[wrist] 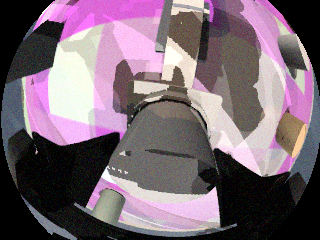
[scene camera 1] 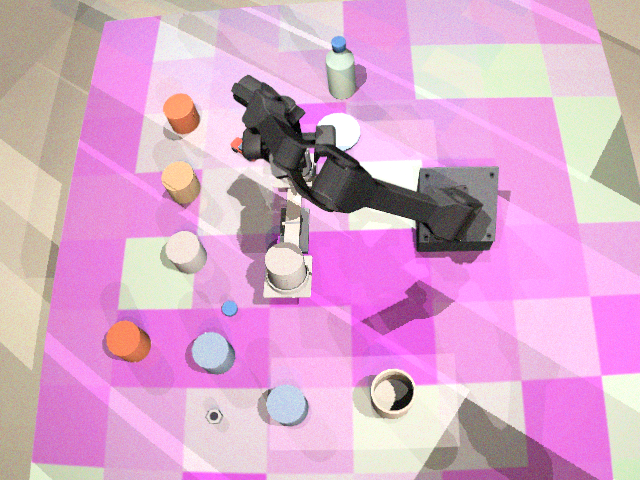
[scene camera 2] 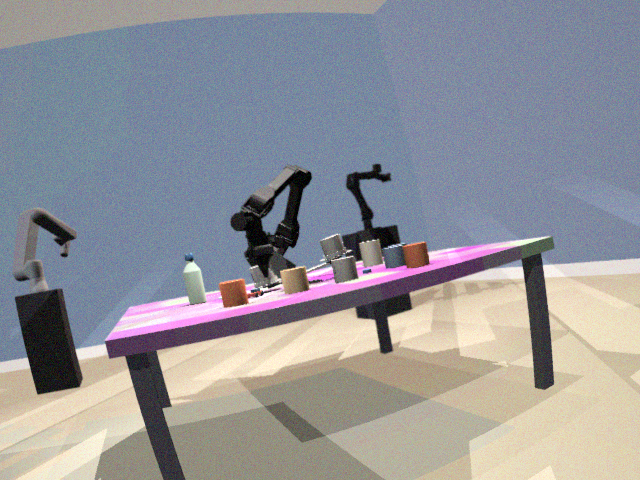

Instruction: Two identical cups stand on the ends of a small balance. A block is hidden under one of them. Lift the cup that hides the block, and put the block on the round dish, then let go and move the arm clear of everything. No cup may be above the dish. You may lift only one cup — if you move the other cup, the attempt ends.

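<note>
My gripper's open and holding nothing, and you'd find it showing in the wrist view and in scene camera 2 as well. I can see a bottle here too, plus a balance and a round dish.
</note>
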